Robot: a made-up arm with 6 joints. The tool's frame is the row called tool.
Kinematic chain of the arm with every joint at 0, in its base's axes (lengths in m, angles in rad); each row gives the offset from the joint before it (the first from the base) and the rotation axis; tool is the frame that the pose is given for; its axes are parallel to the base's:
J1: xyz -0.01 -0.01 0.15 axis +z
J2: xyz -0.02 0 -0.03 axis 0 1 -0.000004
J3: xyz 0.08 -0.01 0.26 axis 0 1 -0.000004
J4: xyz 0.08 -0.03 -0.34 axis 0 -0.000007 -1
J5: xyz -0.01 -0.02 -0.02 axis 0 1 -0.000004
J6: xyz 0.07 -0.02 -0.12 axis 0 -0.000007 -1
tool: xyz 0.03 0 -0.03
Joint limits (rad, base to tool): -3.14..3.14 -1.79..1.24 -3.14..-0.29 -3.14..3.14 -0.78..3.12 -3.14..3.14
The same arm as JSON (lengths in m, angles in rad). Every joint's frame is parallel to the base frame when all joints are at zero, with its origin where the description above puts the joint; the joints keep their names.
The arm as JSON. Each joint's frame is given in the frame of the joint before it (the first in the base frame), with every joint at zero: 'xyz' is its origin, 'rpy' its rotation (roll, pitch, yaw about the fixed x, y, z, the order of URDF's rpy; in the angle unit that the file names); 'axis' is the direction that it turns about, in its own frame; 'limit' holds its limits. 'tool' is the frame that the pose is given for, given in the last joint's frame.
{"units": {"length": "m", "angle": "rad"}, "joints": [{"name": "J1", "type": "revolute", "origin": {"xyz": [-0.01, -0.01, 0.15], "rpy": [0.0, 0.0, 0.0]}, "axis": [0.0, 0.0, 1.0], "limit": {"lower": -3.14, "upper": 3.14}}, {"name": "J2", "type": "revolute", "origin": {"xyz": [-0.02, 0.0, -0.03], "rpy": [0.0, 0.0, 0.0]}, "axis": [0.0, 1.0, 0.0], "limit": {"lower": -1.79, "upper": 1.24}}, {"name": "J3", "type": "revolute", "origin": {"xyz": [0.08, -0.01, 0.26], "rpy": [0.0, 0.0, 0.0]}, "axis": [0.0, 1.0, 0.0], "limit": {"lower": -3.14, "upper": -0.29}}, {"name": "J4", "type": "revolute", "origin": {"xyz": [0.08, -0.03, -0.34], "rpy": [0.0, 0.0, 0.0]}, "axis": [0.0, 0.0, -1.0], "limit": {"lower": -3.14, "upper": 3.14}}, {"name": "J5", "type": "revolute", "origin": {"xyz": [-0.01, -0.02, -0.02], "rpy": [0.0, 0.0, 0.0]}, "axis": [0.0, 1.0, 0.0], "limit": {"lower": -0.78, "upper": 3.12}}, {"name": "J6", "type": "revolute", "origin": {"xyz": [0.07, -0.02, -0.12], "rpy": [0.0, 0.0, 0.0]}, "axis": [0.0, 0.0, -1.0], "limit": {"lower": -3.14, "upper": 3.14}}], "tool": {"origin": {"xyz": [0.03, 0.0, -0.03], "rpy": [0.0, 0.0, 0.0]}}}
